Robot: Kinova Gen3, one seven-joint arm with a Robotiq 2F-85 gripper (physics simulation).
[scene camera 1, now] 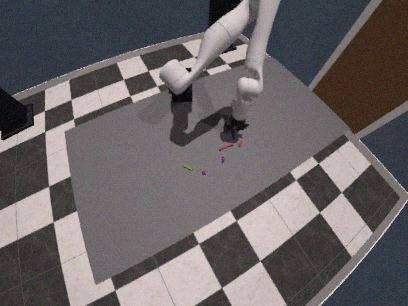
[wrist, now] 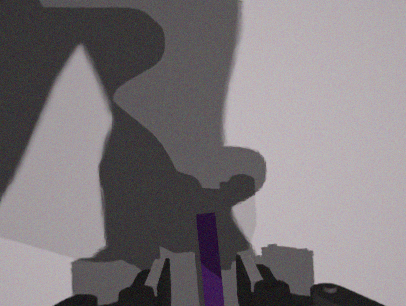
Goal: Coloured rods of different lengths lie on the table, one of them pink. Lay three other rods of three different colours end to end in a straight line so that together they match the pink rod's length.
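Frame: origin at the arm's base, x ahead, y left, z up, level; centimetres.
Seen in the pictures: gripper, fingertip midpoint: [scene camera 1: 233,132] [wrist: 203,277].
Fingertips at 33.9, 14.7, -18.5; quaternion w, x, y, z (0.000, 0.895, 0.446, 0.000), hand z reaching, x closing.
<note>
Offsets run from my fingertips to a thing's middle, as dx, dy, dz. Level surfaces: height alone.
A purple rod @(+0.5, +0.2, -1.7) [scene camera 1: 233,135] [wrist: 208,250] lies on the table below my gripper, partly in shadow; its near end is cut off in the wrist view. My gripper [scene camera 1: 234,126] [wrist: 203,277] is partly open and empty, with one finger on each side of the purple rod. A long pink rod @(+5.2, -8.4, -1.7) [scene camera 1: 226,147] lies just in front of it, with a short orange rod @(+7.8, +0.1, -1.7) [scene camera 1: 240,143] to its right. A small magenta piece @(+10.2, -14.3, -1.7) [scene camera 1: 223,158] lies against or close to a small blue piece @(+11.6, -15.5, -1.7) [scene camera 1: 223,161]. A lime rod @(+4.6, -33.1, -1.7) [scene camera 1: 188,167] and a short magenta rod @(+11.3, -27.7, -1.7) [scene camera 1: 203,173] lie farther left.
The rods lie on a large grey table top @(dz -2.1) [scene camera 1: 135,200]. The arm's shadow falls across the table around the purple rod and to its left. A checkered floor [scene camera 1: 270,210] surrounds the table top, and a brown panel [scene camera 1: 370,65] stands at the right.
</note>
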